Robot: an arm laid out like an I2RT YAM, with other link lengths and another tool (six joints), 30 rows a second.
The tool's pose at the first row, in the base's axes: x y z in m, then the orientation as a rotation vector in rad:
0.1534 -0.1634 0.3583 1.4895 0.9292 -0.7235
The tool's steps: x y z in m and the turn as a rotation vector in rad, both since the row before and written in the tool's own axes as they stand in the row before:
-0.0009 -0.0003 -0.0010 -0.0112 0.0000 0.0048
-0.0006 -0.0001 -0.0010 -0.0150 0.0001 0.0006
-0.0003 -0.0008 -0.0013 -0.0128 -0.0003 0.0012
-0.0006 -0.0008 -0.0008 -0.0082 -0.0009 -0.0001
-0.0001 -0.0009 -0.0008 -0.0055 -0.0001 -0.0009
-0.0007 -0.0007 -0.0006 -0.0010 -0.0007 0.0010
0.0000 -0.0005 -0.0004 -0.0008 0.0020 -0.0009
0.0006 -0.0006 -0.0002 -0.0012 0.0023 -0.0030
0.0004 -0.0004 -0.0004 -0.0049 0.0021 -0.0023
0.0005 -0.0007 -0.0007 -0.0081 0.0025 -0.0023
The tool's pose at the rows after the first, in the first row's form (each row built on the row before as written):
0.1526 -0.1625 0.3591 1.4814 0.9280 -0.7137
0.1521 -0.1616 0.3597 1.4685 0.9311 -0.7048
0.1511 -0.1604 0.3597 1.4576 0.9329 -0.6970
0.1500 -0.1597 0.3599 1.4499 0.9341 -0.6931
0.1491 -0.1590 0.3596 1.4447 0.9360 -0.6908
0.1481 -0.1585 0.3599 1.4439 0.9349 -0.6900
0.1476 -0.1581 0.3597 1.4438 0.9373 -0.6889
0.1474 -0.1578 0.3589 1.4427 0.9417 -0.6889
0.1472 -0.1574 0.3584 1.4385 0.9462 -0.6865
0.1468 -0.1567 0.3577 1.4316 0.9517 -0.6820

